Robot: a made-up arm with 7 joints.
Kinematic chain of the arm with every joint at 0, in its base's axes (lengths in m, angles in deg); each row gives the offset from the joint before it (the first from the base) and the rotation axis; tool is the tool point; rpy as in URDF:
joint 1: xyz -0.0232 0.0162 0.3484 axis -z
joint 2: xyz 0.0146 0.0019 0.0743 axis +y
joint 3: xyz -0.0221 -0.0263 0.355 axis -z
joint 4: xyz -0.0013 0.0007 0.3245 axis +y
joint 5: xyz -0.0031 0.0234 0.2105 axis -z
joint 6: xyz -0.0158 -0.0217 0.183 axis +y
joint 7: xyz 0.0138 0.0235 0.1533 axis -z
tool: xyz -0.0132 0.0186 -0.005 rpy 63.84 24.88 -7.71
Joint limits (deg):
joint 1: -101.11..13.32
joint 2: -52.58..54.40
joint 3: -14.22..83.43
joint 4: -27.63..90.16
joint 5: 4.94..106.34
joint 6: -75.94..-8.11
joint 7: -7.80..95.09
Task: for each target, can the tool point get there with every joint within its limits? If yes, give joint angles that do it. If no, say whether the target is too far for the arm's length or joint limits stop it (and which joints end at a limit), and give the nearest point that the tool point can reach.
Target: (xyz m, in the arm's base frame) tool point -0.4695 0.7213 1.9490
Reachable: no: too far | nearest point -0.2693 0.5307 1.4979 | short by 0.529 m
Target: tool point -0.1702 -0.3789 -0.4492
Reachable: no: joint limits stop it (at a limit: joint 1, joint 2, joint 4, joint 5) | nearest point 0.6514 -0.4225 0.4478 | short by 1.217 m
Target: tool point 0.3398 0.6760 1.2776
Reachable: yes | joints -67.43 28.05 50.04 28.42 78.14 -64.88 46.80
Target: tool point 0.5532 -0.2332 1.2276
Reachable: yes | joints -11.97 10.34 52.59 73.56 33.21 -31.43 51.40
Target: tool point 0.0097 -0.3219 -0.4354
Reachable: no: joint limits stop it (at a limit: joint 1, joint 2, joint 4, joint 5) | nearest point 0.6906 -0.3643 0.4169 | short by 1.092 m
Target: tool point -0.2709 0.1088 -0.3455
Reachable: no: joint limits stop it (at a limit: joint 1, joint 2, joint 4, joint 5) | nearest point -0.3114 0.7558 0.4156 | short by 1.000 m
